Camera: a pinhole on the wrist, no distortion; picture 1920 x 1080 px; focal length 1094.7 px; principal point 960.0 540.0 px. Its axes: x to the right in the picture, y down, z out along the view. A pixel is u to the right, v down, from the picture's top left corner.
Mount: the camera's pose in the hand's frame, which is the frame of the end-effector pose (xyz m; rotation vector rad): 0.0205 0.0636 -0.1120 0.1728 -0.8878 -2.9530
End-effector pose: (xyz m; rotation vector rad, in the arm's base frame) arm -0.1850 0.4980 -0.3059 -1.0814 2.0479 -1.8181
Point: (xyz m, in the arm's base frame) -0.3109 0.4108 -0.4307
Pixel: 226 476
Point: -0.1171 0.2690 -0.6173
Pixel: 884 667
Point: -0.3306 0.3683 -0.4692
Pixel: 203 385
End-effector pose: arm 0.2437 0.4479 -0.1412 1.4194 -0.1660 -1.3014
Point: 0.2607 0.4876 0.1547
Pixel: 1822 301
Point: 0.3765 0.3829 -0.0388
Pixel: 677 117
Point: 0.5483 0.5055 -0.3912
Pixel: behind the camera
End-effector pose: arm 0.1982 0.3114 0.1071 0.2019 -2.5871 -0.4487
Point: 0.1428 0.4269 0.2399
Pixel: 108 55
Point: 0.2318 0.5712 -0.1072
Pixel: 1451 841
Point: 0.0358 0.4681 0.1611
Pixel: 246 623
